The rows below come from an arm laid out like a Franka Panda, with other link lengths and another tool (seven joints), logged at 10 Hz.
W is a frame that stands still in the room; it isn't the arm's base.
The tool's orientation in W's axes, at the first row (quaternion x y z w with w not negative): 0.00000, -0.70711, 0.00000, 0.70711
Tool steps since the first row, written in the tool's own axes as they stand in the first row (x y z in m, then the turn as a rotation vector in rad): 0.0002, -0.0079, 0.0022, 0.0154, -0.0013, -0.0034; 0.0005, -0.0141, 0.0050, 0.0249, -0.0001, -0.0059; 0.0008, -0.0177, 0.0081, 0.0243, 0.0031, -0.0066; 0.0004, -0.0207, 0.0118, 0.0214, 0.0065, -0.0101; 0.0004, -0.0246, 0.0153, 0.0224, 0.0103, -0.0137; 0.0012, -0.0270, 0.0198, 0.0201, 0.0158, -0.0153
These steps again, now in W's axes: -0.0022, -0.0079, 0.0002, 0.0034, -0.0013, 0.0154; -0.0050, -0.0141, 0.0005, 0.0059, -0.0001, 0.0249; -0.0081, -0.0177, 0.0008, 0.0066, 0.0031, 0.0243; -0.0118, -0.0207, 0.0004, 0.0101, 0.0065, 0.0214; -0.0153, -0.0246, 0.0004, 0.0137, 0.0103, 0.0224; -0.0198, -0.0270, 0.0012, 0.0153, 0.0158, 0.0201
